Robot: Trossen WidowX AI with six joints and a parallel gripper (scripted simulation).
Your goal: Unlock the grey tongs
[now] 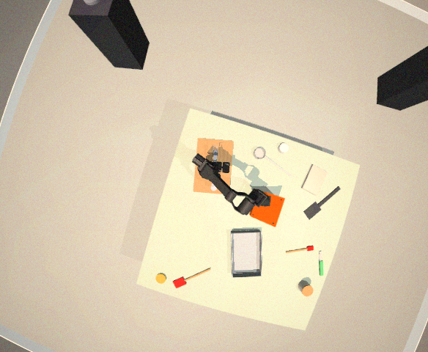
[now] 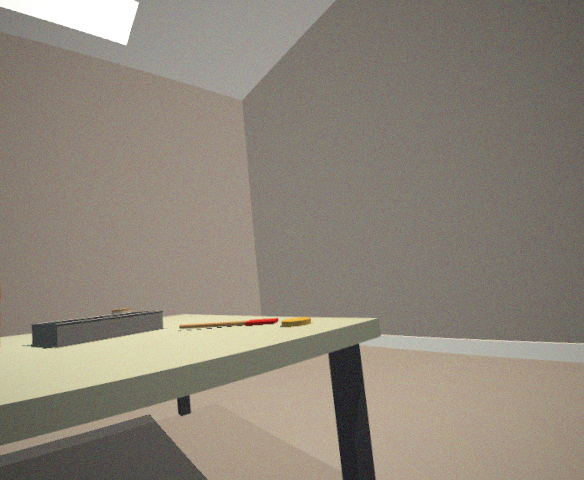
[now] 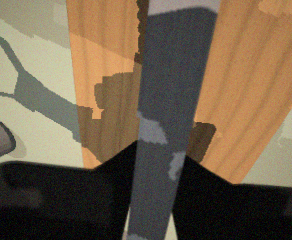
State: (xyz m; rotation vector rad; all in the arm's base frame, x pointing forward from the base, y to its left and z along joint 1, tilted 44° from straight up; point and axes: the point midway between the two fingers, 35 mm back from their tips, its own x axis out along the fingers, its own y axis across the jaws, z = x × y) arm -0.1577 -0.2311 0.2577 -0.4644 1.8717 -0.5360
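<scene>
My gripper tip is now 1 cm to the left of the wooden board and 7 cm above it. Also, from my gripper tip: white block: 2 cm behind, 69 cm to the left, 7 cm below; then roasting tin: 54 cm ahead, 30 cm to the left, 5 cm below; then white disc: 20 cm behind, 43 cm to the left, 6 cm below.
</scene>
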